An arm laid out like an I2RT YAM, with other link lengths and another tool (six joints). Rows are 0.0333 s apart.
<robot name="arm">
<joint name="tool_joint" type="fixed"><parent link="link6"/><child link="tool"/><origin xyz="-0.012 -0.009 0.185" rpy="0.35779 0 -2.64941"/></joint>
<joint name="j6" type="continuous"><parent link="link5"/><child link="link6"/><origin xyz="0 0.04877 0.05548" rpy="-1.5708 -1.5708 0"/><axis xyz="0 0 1"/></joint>
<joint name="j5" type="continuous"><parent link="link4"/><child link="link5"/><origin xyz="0.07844 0.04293 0.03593" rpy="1.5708 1.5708 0"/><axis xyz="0 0 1"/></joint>
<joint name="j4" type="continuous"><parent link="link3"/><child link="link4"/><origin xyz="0.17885 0.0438 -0.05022" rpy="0 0 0"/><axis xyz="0 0 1"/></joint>
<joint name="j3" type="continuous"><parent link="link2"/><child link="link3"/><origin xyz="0 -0.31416 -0.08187" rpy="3.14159 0 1.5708"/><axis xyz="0 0 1"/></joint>
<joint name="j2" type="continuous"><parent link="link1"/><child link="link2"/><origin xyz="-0.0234 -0.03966 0.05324" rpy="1.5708 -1.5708 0"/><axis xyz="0 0 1"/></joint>
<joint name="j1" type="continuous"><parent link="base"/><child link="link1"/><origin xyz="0 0 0.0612" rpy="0 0 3.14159"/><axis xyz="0 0 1"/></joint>
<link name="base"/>
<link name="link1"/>
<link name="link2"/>
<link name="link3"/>
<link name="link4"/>
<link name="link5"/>
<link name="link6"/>
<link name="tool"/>
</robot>
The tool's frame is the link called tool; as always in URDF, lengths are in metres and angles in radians. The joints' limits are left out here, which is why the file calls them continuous.
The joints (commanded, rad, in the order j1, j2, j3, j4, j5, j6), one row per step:
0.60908 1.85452 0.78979 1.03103 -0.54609 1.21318
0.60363 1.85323 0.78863 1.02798 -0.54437 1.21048
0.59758 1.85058 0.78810 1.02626 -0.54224 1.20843
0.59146 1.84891 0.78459 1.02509 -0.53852 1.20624
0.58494 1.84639 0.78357 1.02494 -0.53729 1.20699
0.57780 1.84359 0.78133 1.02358 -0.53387 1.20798
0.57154 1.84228 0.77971 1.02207 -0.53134 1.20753
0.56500 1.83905 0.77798 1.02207 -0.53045 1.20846
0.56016 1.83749 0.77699 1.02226 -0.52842 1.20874
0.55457 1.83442 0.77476 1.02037 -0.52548 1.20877
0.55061 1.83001 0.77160 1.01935 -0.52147 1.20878
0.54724 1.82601 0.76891 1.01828 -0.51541 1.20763
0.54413 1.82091 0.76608 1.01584 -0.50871 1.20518
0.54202 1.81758 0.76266 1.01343 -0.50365 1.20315
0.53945 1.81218 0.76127 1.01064 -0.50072 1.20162
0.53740 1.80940 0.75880 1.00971 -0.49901 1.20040
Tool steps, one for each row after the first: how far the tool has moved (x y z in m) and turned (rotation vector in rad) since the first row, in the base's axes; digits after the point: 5 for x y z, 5 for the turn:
0.00198 -0.00253 -0.00067 -0.00281 -0.00010 -0.00709
0.00420 -0.00537 -0.00004 -0.00349 -0.00233 -0.01521
0.00647 -0.00863 -0.00097 -0.00623 -0.00190 -0.02497
0.00860 -0.01159 -0.00019 -0.00520 -0.00234 -0.03274
0.01114 -0.01521 -0.00014 -0.00535 -0.00083 -0.04333
0.01342 -0.01824 -0.00060 -0.00665 0.00024 -0.05210
0.01523 -0.02132 0.00027 -0.00544 -0.00016 -0.05956
0.01698 -0.02369 0.00068 -0.00496 -0.00056 -0.06644
0.01875 -0.02673 0.00073 -0.00563 0.00029 -0.07497
0.01989 -0.02942 0.00129 -0.00563 0.00005 -0.08294
0.02134 -0.03207 0.00184 -0.00620 -0.00129 -0.09233
0.02262 -0.03483 0.00248 -0.00762 -0.00345 -0.10205
0.02338 -0.03691 0.00202 -0.01012 -0.00327 -0.10914
0.02387 -0.03889 0.00330 -0.01024 -0.00569 -0.11460
0.02417 -0.04037 0.00337 -0.01122 -0.00628 -0.11831

